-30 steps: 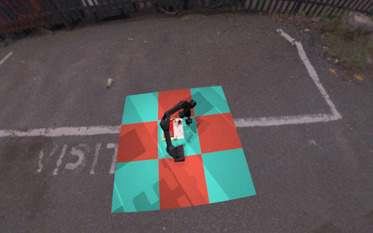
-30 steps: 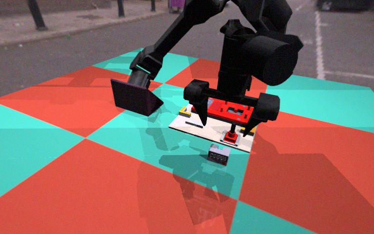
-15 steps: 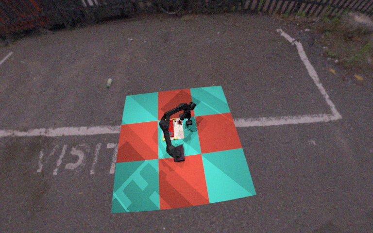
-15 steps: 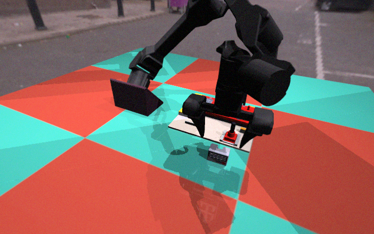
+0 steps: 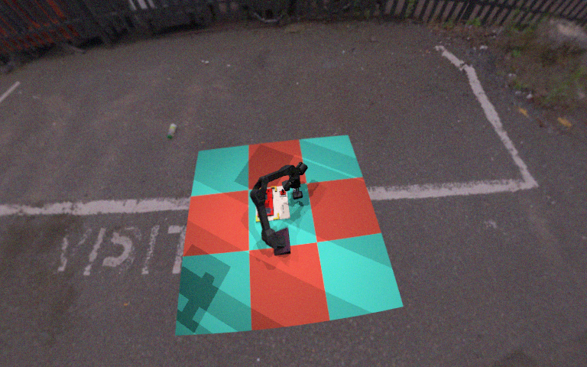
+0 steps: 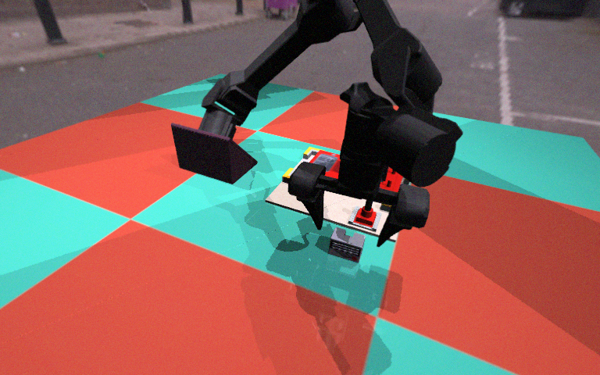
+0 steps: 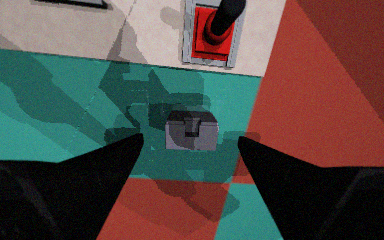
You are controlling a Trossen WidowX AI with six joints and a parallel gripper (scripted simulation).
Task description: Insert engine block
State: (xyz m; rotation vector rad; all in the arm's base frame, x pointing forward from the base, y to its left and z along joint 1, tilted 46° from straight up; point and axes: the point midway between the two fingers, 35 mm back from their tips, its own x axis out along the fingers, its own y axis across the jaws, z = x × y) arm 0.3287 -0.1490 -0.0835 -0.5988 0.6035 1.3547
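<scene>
Now: gripper tip 10 mm above the grey engine block.
</scene>
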